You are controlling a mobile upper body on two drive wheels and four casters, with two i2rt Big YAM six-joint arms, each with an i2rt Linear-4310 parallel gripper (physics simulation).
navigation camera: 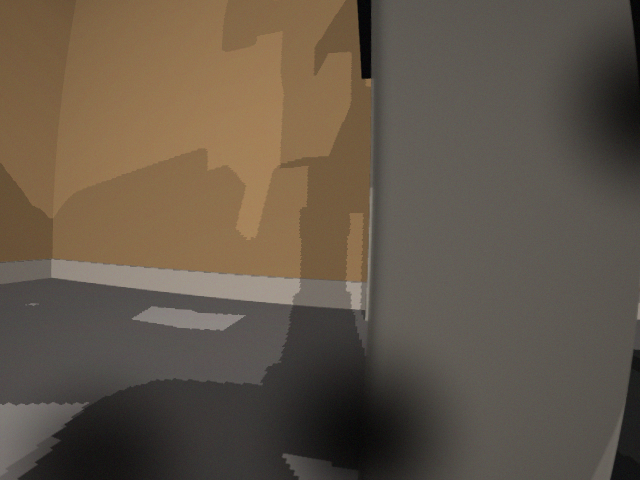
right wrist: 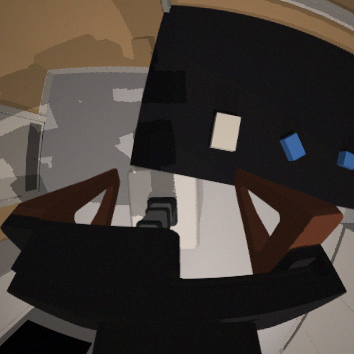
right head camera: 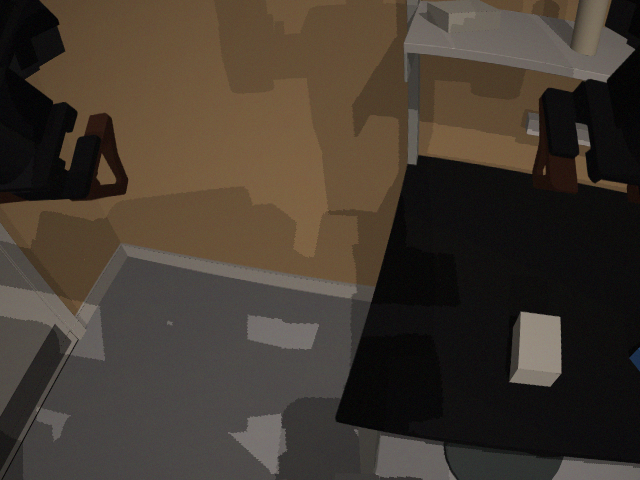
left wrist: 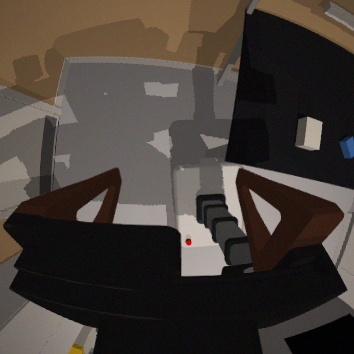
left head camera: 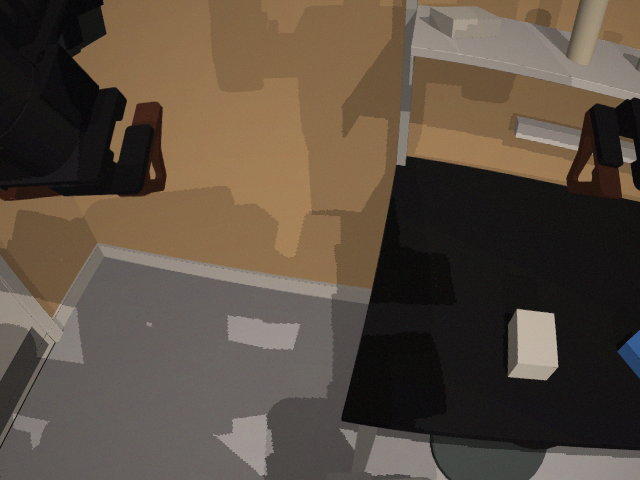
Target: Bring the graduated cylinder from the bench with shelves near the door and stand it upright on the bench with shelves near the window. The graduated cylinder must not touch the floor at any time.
Scene:
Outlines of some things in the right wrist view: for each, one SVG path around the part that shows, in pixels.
My right gripper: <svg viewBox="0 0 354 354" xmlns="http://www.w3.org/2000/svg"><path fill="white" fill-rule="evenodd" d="M0 225L1 231L21 250L10 268L16 273L6 291L22 301L58 318L85 328L95 329L96 334L91 354L261 354L257 330L272 327L293 319L346 292L336 270L320 245L343 218L343 214L336 205L266 180L240 168L236 170L234 187L252 274L180 278L179 235L176 231L165 227L110 225L120 183L116 168L20 202ZM248 190L275 209L279 214L279 222L270 236L254 208ZM105 190L99 208L90 224L75 223L75 212Z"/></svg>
A white block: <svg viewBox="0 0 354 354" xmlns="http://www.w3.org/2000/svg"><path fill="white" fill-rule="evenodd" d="M216 112L209 147L234 151L240 116Z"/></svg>

